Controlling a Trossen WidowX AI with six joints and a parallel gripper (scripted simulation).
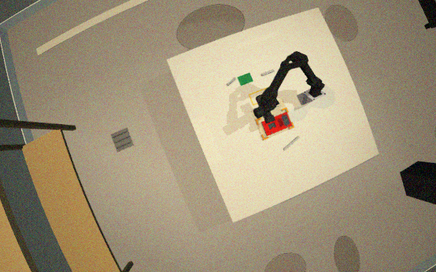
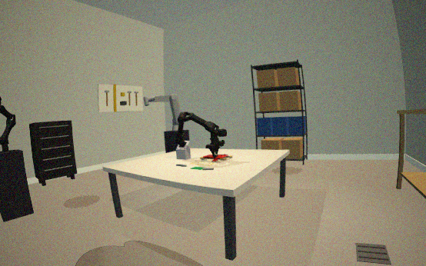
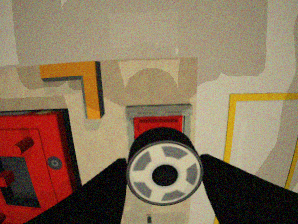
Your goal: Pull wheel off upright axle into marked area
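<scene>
My gripper tip is now 2 cm above the upright axle. From my gripper tip the other things lie so: wheel: right at my gripper tip.
</scene>
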